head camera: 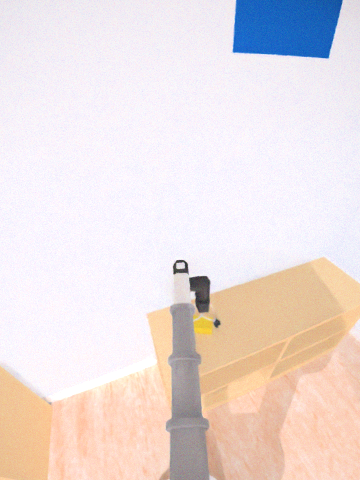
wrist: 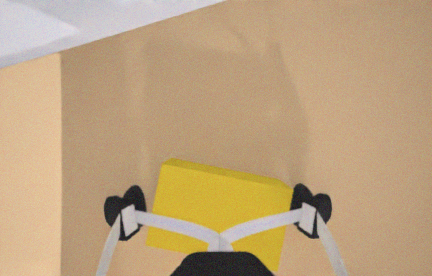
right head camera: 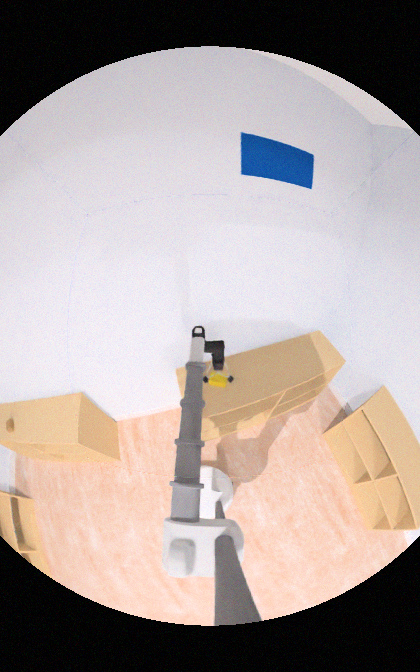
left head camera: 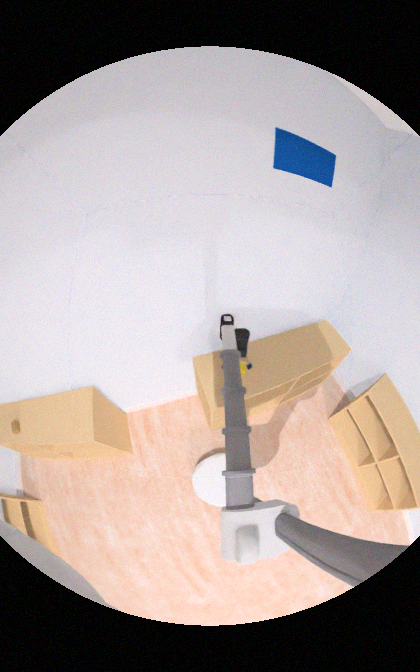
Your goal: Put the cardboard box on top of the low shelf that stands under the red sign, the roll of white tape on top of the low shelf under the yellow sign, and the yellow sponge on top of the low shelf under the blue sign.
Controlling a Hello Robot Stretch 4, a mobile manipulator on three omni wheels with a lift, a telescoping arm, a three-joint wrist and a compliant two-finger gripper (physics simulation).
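Seen in the pictures: gripper, fingertip midpoint: [head camera: 201,327] [wrist: 217,201] [right head camera: 217,380]; robot's base at its link origin: [right head camera: 204,491].
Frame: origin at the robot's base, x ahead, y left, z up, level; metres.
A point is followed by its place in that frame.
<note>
The yellow sponge [head camera: 203,328] {x 0.635, y -0.093, z 0.624 m} [left head camera: 243,369] [right head camera: 217,381] {x 0.639, y -0.087, z 0.624 m} [wrist: 225,192] {x 0.684, y -0.092, z 0.627 m} lies flat, a little turned, on what appears to be the top of the low shelf [head camera: 270,310] {x 0.740, y -0.455, z 0.581 m} [left head camera: 290,350] [right head camera: 285,365] {x 0.771, y -0.543, z 0.582 m} [wrist: 360,125] {x 0.737, y -0.215, z 0.582 m} by the wall with the blue sign [head camera: 287,27] {x 0.975, y -0.365, z 1.691 m} [left head camera: 304,157] [right head camera: 277,160] {x 0.971, y -0.353, z 1.719 m}. It is near the shelf's left end. My gripper [right head camera: 218,379] {x 0.667, y -0.087, z 0.584 m} [wrist: 217,201] {x 0.667, y -0.087, z 0.584 m} is open around it: a gap shows at the left finger, while the right finger is close to the sponge's edge. The arm partly hides the gripper in the head view. A small brown box [left head camera: 15,426] [right head camera: 10,425] {x 0.035, y 1.473, z 0.620 m} stands on another low shelf [left head camera: 55,415] [right head camera: 45,417] {x 0.242, y 1.098, z 0.582 m} at the left. The white tape does not show.
Another low shelf [left head camera: 400,430] [right head camera: 400,440] {x 0.034, y -1.353, z 0.582 m} stands at the right, near the shelf under the blue sign. Part of a further shelf [left head camera: 42,522] [right head camera: 30,525] shows at the lower left. The white wall is directly behind the shelf under the gripper.
</note>
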